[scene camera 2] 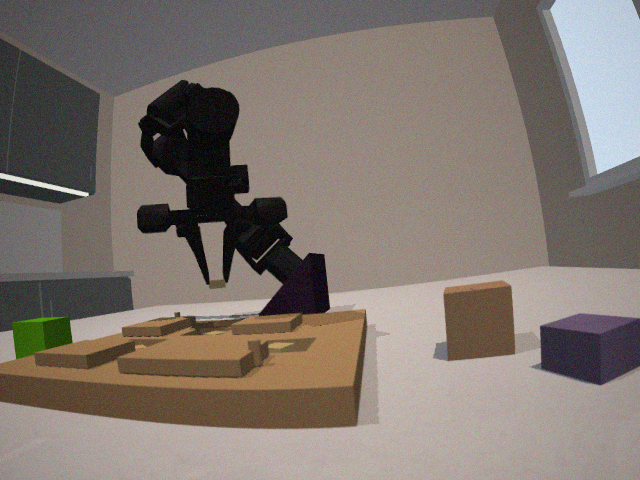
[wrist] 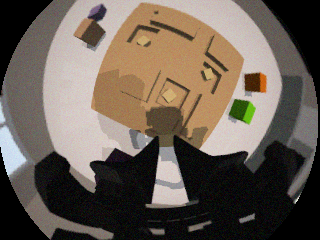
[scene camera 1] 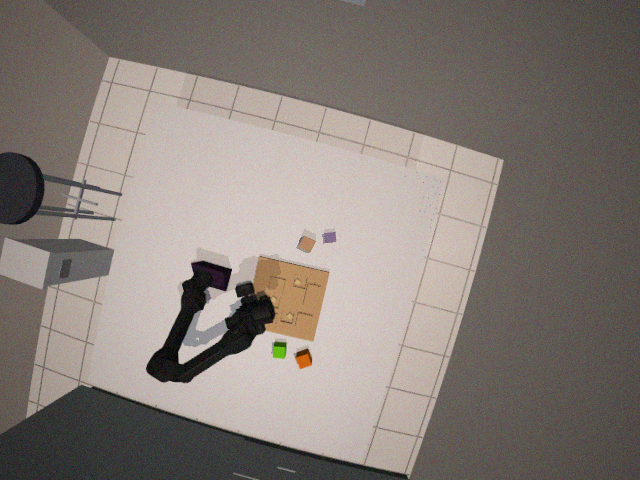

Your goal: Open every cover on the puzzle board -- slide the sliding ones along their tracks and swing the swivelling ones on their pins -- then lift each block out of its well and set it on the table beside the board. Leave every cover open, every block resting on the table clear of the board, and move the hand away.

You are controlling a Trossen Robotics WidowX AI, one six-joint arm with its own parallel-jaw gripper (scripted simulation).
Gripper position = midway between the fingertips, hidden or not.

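I see a tan puzzle board (scene camera 2: 319,386), and the same tan puzzle board shows at (wrist: 181,60) and at (scene camera 1: 292,299). A small tan block is held by my gripper (scene camera 2: 217,283). I can see my gripper in the wrist view too (wrist: 165,138).
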